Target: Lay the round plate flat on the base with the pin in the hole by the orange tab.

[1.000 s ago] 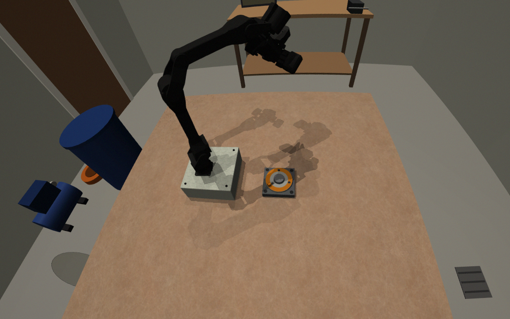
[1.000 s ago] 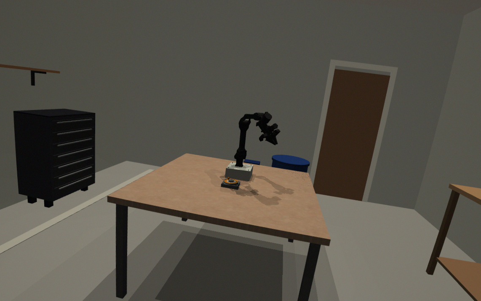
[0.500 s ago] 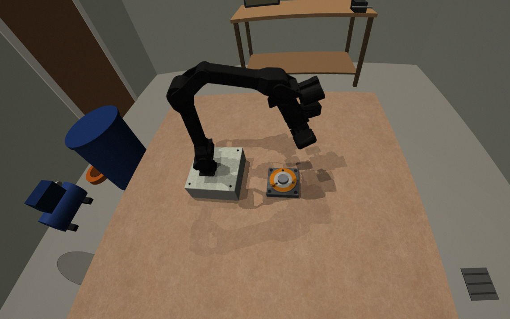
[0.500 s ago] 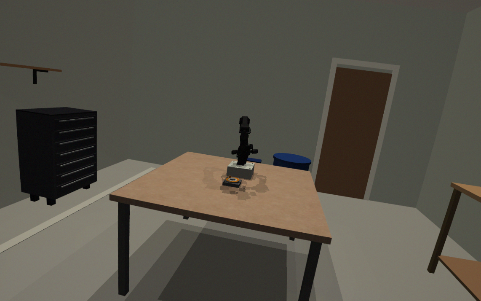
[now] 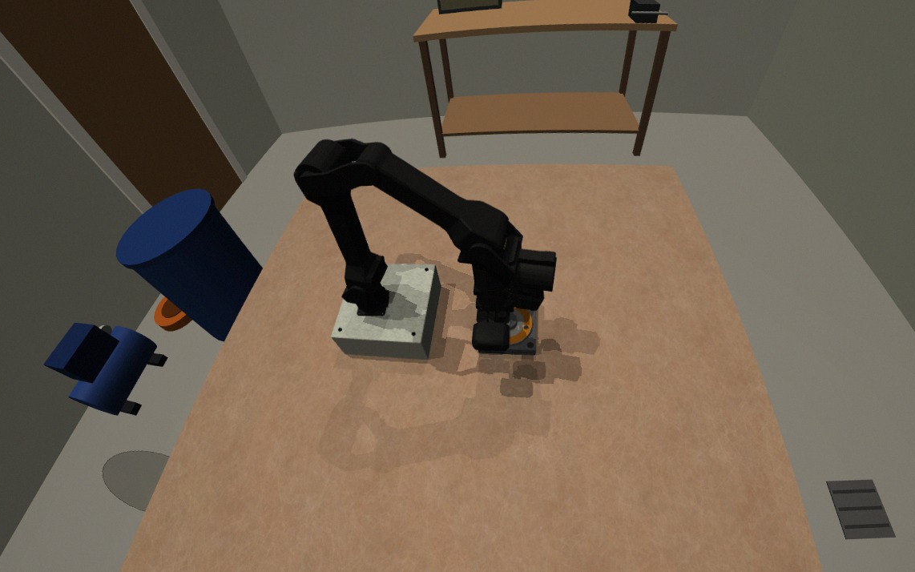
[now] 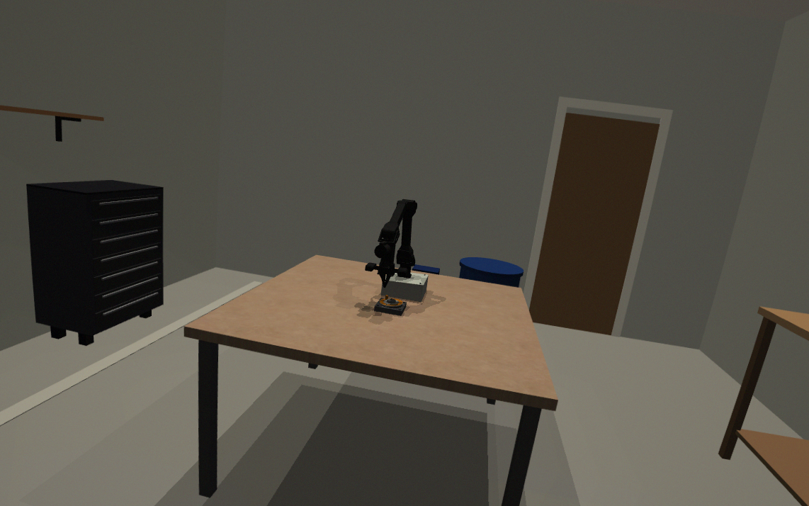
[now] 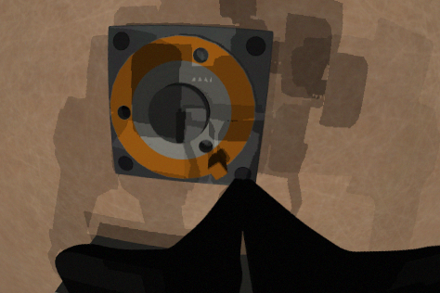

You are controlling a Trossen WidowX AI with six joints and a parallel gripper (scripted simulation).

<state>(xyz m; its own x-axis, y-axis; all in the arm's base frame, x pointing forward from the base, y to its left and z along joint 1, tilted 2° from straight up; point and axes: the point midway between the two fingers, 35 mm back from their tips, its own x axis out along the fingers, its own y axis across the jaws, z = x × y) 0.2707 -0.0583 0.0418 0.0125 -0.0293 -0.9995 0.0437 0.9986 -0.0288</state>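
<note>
Now: the square base 60 mm below my gripper tip, 40 mm to the left of it and 20 mm ahead of it.
</note>
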